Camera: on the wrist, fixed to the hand. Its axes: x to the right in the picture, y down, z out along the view.
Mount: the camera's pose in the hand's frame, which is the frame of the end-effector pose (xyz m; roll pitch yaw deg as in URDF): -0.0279 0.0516 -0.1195 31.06 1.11 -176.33
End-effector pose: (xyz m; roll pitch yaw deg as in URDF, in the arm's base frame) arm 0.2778 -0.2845 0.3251 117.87 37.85 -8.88
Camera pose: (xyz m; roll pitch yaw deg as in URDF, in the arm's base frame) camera 0.3301 -0.2102 0.4223 -84.89 -35.08 167.82
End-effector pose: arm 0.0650 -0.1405 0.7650 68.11 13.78 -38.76
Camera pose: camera 0.1260 -0.0226 0.7749 -37.16 -9.96 141.58
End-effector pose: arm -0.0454 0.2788 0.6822 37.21 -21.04 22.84
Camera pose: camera -0.0922 0.3821 0.6125 -5.24 24.13 -154.69
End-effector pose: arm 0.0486 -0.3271 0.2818 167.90 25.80 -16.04
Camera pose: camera 0.0708 -0.3599 0.4089 -135.01 -26.05 159.71
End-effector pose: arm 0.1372 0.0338 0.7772 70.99 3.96 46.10
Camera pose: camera 0.0249 0.1042 0.7890 -39.97 -0.13 -133.75
